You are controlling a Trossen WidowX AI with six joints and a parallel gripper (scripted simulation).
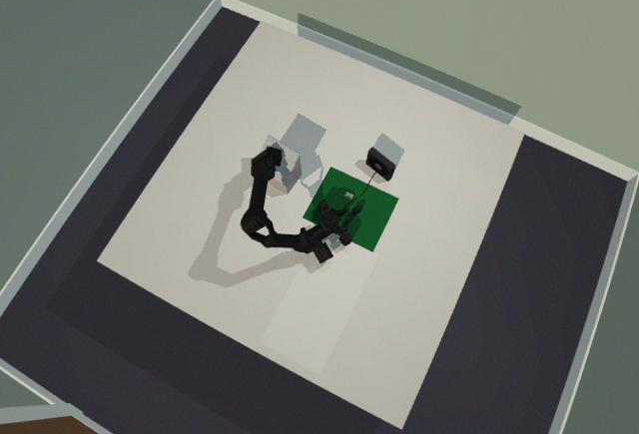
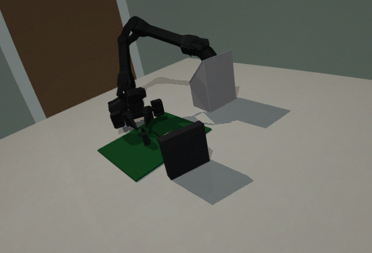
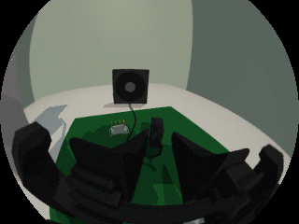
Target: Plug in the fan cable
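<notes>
Right now the dark plug is 3 cm to the left of my gripper tip, 2 cm below it and 1 cm ahead of it. From my gripper tip the other things lie so: green board (6 cm below, 3 cm to the left, 1 cm behind); then pale fan header (8 cm to the left, 5 cm below, 4 cm behind); then black square fan (22 cm to the left, 3 cm ahead, 1 cm above).
</notes>
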